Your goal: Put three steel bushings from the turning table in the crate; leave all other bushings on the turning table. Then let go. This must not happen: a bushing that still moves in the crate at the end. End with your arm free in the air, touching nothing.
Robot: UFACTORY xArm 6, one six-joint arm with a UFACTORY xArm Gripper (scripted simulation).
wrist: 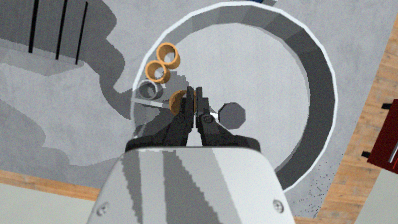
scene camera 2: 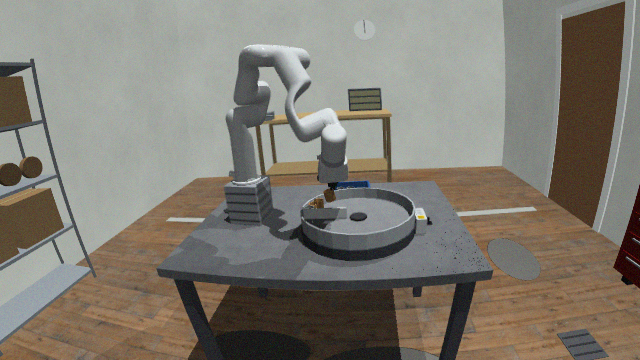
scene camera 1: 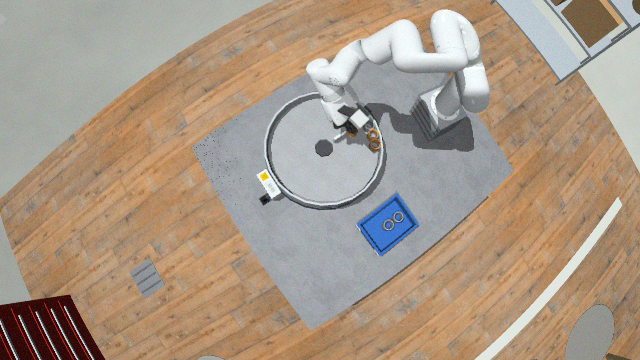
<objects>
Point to a blue crate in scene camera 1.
372,224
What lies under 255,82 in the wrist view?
A round turning table.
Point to a round turning table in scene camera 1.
At 303,157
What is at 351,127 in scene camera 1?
My gripper.
</objects>
